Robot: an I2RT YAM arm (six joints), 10 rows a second.
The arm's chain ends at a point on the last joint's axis. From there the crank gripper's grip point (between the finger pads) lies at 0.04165 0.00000 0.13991 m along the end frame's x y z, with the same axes.
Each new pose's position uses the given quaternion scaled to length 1; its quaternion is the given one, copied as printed.
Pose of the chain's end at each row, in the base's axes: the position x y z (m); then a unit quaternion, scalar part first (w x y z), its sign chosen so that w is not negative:
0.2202 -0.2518 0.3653 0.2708 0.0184 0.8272 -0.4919
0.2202 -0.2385 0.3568 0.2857 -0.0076 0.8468 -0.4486
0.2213 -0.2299 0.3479 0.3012 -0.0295 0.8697 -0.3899
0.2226 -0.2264 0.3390 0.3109 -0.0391 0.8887 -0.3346
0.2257 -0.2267 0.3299 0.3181 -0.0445 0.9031 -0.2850
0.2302 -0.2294 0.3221 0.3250 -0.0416 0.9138 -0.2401
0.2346 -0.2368 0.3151 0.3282 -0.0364 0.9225 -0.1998
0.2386 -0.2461 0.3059 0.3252 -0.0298 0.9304 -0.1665
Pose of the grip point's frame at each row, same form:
0.2448 -0.3769 0.2942 0.2708 0.0184 0.8272 -0.4919
0.2540 -0.3554 0.2762 0.2857 -0.0076 0.8468 -0.4486
0.2638 -0.3342 0.2551 0.3012 -0.0295 0.8697 -0.3899
0.2701 -0.3178 0.2355 0.3109 -0.0391 0.8887 -0.3346
0.2766 -0.3057 0.2182 0.3181 -0.0445 0.9031 -0.2850
0.2834 -0.2967 0.2040 0.3250 -0.0416 0.9138 -0.2401
0.2888 -0.2933 0.1919 0.3282 -0.0364 0.9225 -0.1998
0.2919 -0.2936 0.1785 0.3252 -0.0298 0.9304 -0.1665

